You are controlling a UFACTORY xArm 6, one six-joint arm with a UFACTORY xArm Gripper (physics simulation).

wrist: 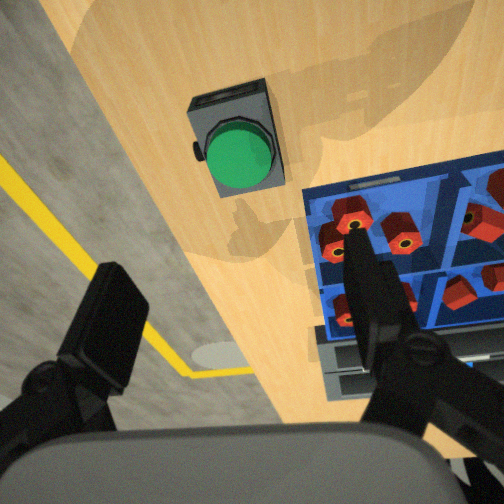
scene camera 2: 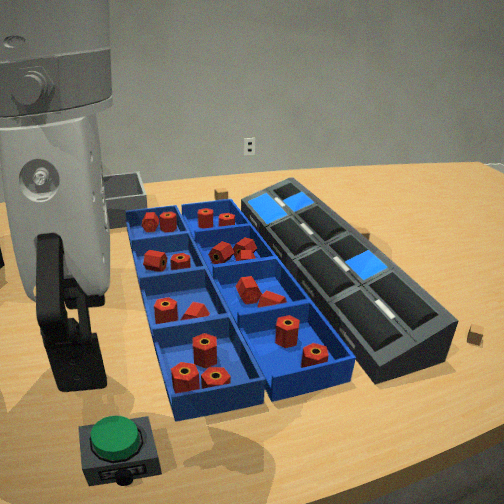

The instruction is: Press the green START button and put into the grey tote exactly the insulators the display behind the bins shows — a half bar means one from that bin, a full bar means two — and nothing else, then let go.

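Note:
The green START button (scene camera 2: 115, 437) sits on its grey box at the front left of the table; it also shows in the wrist view (wrist: 239, 155). My gripper (scene camera 2: 75, 357) hangs open and empty left of the blue bins (scene camera 2: 235, 295), behind the button and above the table; the wrist view shows its fingers spread wide (wrist: 235, 295). Each bin holds two or three red insulators (scene camera 2: 205, 348). The display (scene camera 2: 345, 275) right of the bins shows a full blue bar (scene camera 2: 267, 207) and a half bar (scene camera 2: 298, 201) at the far end, and another half bar (scene camera 2: 366, 264). The grey tote (scene camera 2: 122, 195) stands behind the arm.
Small wooden cubes lie behind the bins (scene camera 2: 221, 193), beside the display (scene camera 2: 363, 232) and at the right (scene camera 2: 475, 334). The table's edge and the floor with a yellow line (wrist: 45, 225) lie under the left finger in the wrist view.

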